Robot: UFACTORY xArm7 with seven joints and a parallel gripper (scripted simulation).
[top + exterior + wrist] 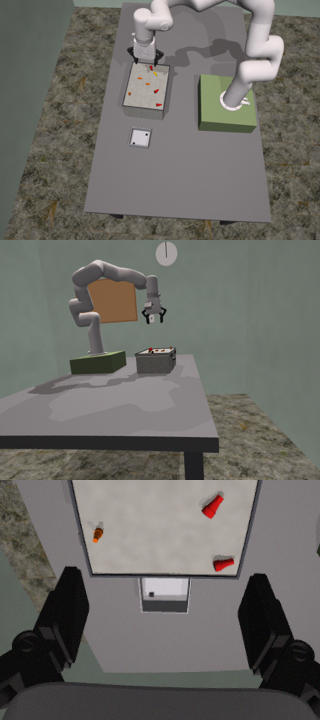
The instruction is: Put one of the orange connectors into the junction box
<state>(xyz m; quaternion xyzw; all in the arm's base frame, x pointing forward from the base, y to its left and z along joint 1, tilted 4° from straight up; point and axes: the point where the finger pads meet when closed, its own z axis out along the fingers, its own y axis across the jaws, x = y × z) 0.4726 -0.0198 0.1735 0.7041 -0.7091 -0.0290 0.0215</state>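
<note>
The tool case lies 230 mm below my hand and 10 mm ahead of it. The rest, counted from my hand: yellow connector: 190 mm below, 80 mm to the right, 30 mm behind.
</note>
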